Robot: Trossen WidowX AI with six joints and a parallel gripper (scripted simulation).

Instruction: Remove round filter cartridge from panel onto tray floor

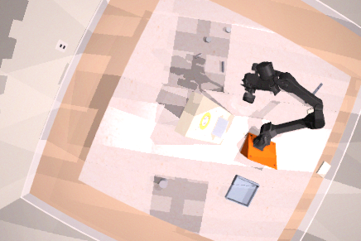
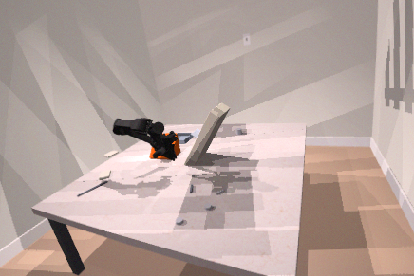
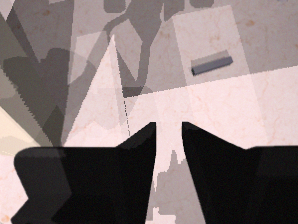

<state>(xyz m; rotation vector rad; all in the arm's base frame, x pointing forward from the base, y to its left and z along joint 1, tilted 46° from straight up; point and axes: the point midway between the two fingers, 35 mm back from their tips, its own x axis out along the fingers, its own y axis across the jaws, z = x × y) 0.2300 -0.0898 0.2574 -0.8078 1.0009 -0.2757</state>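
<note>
My gripper tip is 25 cm to the right of the white round cartridge, 12 cm below it and 11 cm short of it. Round my gripper tip: grey-blue tray: 53 cm to the left, 32 cm behind, 11 cm below; beige service panel: 25 cm to the left, 6 cm ahead, 4 cm above.
</note>
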